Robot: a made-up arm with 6 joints.
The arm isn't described. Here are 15 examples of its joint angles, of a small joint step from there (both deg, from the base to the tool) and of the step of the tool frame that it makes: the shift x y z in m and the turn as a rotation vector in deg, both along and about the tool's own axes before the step.
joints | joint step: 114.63 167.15 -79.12 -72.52 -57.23 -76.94 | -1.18 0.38 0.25 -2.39 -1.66 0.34
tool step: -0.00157 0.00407 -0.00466 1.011 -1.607 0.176
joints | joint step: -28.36 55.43 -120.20 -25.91 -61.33 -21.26 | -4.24 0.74 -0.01 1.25 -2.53 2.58
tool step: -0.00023 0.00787 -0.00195 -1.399 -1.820 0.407
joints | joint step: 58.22 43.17 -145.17 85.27 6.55 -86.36 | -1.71 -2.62 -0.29 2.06 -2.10 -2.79
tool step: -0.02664 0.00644 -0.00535 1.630 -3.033 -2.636
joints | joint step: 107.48 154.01 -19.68 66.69 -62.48 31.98 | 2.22 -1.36 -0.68 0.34 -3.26 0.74
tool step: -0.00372 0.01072 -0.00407 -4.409 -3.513 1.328
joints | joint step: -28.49 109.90 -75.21 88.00 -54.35 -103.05 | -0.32 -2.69 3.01 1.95 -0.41 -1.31
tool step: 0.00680 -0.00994 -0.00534 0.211 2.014 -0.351
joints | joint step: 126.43 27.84 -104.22 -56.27 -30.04 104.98 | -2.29 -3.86 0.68 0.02 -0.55 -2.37
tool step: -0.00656 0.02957 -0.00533 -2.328 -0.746 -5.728
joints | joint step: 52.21 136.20 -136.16 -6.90 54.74 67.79 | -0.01 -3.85 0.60 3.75 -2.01 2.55
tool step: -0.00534 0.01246 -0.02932 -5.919 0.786 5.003
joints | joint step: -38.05 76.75 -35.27 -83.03 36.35 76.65 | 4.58 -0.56 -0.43 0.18 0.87 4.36
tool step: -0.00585 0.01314 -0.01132 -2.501 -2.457 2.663
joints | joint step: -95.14 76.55 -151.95 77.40 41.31 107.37 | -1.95 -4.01 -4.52 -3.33 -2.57 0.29
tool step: 0.05521 -0.01174 -0.01506 -3.741 4.233 -9.035
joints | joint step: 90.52 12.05 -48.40 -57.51 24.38 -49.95 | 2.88 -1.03 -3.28 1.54 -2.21 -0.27
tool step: 0.00682 -0.01855 -0.00828 5.403 -3.391 3.938
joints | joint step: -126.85 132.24 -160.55 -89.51 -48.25 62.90 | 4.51 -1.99 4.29 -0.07 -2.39 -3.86
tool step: -0.01259 0.02570 0.02131 -5.287 -3.227 -0.570
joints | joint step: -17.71 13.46 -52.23 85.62 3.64 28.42 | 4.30 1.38 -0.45 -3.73 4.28 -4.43
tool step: 0.00202 -0.00436 0.00503 3.901 6.432 -5.141
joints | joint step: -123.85 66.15 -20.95 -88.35 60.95 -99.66 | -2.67 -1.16 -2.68 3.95 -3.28 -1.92
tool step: 0.00820 0.00686 0.00288 1.916 -2.483 4.350
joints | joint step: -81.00 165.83 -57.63 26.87 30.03 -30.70 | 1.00 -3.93 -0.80 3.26 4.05 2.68
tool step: -0.00711 0.01142 -0.02151 -2.501 -1.634 3.498
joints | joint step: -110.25 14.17 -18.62 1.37 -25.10 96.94 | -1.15 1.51 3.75 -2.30 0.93 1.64
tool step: -0.00397 -0.02448 -0.00370 6.123 -0.877 -1.060
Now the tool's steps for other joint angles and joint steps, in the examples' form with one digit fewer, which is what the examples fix.
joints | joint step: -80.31 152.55 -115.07 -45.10 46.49 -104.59 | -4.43 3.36 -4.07 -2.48 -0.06 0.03
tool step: 0.0180 0.0215 0.0285 -2.65 1.61 2.19
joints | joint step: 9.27 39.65 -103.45 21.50 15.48 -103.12 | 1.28 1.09 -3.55 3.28 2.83 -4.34
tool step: -0.0020 -0.0092 0.0006 -0.02 -2.71 -0.45
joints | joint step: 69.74 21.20 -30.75 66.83 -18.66 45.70 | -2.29 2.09 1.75 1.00 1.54 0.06
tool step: -0.0063 -0.0149 0.0057 3.72 -2.44 -0.82
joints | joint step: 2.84 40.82 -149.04 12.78 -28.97 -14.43 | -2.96 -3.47 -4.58 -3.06 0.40 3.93
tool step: -0.0582 0.0195 0.0108 -3.59 -8.20 0.33
